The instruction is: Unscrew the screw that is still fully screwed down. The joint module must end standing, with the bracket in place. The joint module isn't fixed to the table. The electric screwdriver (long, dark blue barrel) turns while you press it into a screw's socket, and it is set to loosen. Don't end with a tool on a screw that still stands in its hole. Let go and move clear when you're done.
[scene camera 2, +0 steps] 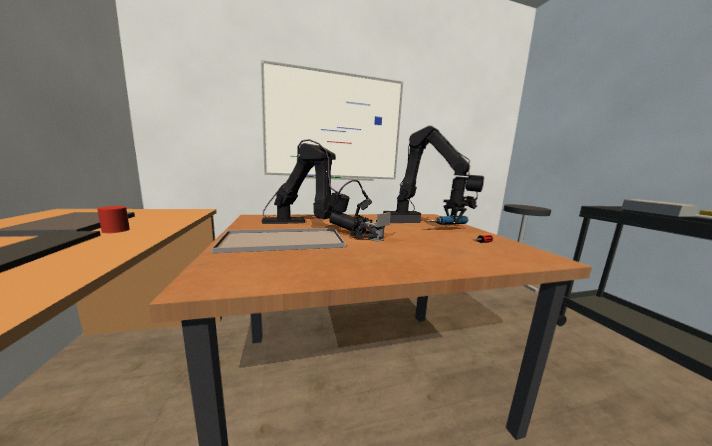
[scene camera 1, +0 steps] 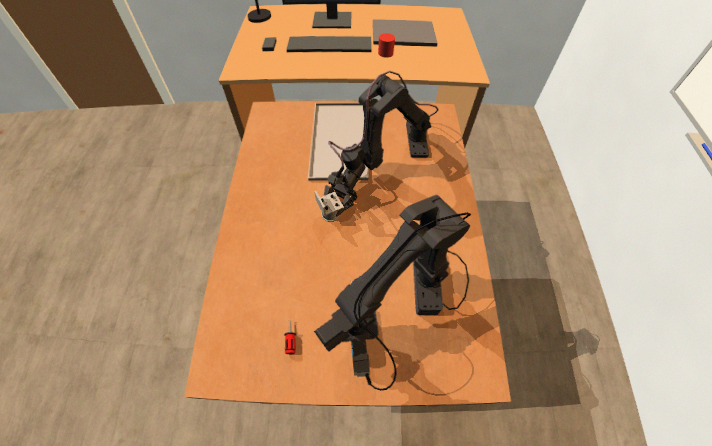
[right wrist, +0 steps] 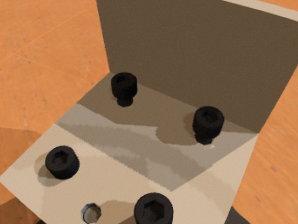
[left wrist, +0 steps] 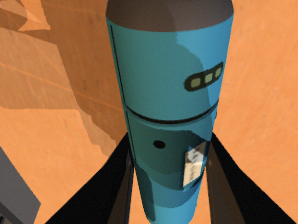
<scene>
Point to a grey tray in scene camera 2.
At 307,238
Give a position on a dark blue electric screwdriver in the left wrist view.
At 170,68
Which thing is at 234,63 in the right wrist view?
A l-shaped bracket.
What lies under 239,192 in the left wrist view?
My left gripper.
</scene>
